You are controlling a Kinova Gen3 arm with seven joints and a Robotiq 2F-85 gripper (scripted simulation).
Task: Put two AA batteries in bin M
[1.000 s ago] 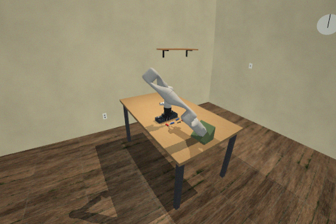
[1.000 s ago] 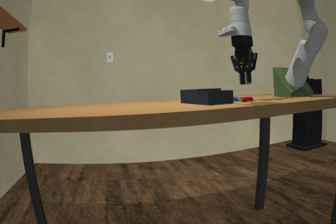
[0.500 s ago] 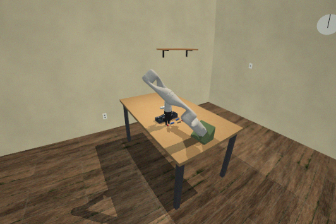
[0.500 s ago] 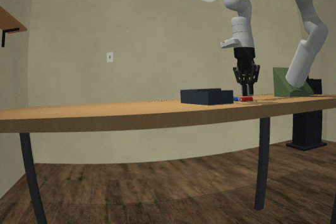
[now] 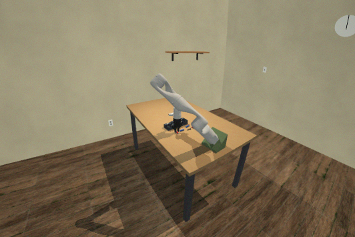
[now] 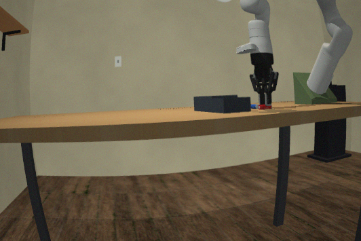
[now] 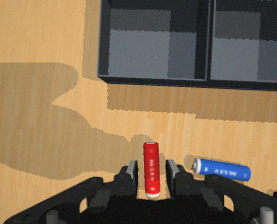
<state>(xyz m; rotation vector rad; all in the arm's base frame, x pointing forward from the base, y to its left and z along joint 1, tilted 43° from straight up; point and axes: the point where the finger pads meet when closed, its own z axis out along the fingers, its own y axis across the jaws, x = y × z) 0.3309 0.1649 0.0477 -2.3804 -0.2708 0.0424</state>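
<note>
The dark bin lies 13 cm ahead of my hand, 7 cm to the right of it and 1 cm below it. From my hand the other things lie so: red AA battery (20 cm to the right, 2 cm below, 1 cm behind); then black screw (14 cm to the right, 2 cm below, 1 cm behind); then blue AA battery (6 cm to the right, 2 cm below, 1 cm ahead).
</note>
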